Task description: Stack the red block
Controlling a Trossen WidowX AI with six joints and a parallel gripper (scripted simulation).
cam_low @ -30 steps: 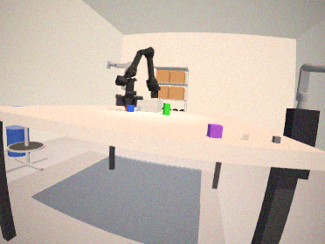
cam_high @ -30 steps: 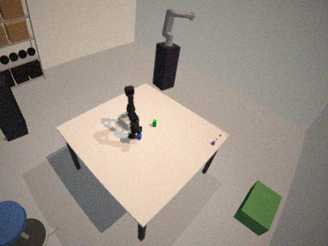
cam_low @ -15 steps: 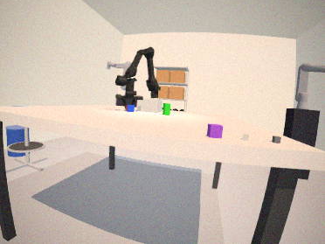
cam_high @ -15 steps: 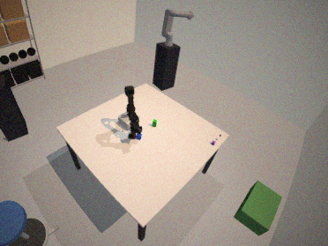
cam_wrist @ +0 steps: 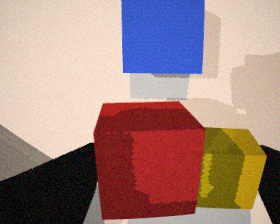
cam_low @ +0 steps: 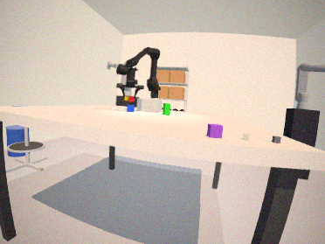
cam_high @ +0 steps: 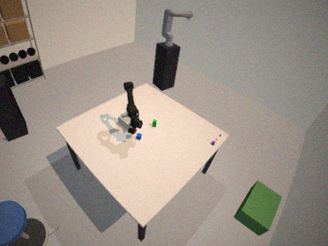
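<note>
Right now the red block is 1 cm behind my gripper tip and 1 cm to the left of it. The rest, counted from my gripper tip: purple block (50 cm ahead, 62 cm to the left, 7 cm below); then small yellow block (1 cm ahead, 2 cm to the right); then blue block (3 cm ahead, 4 cm to the left, 6 cm below).
</note>
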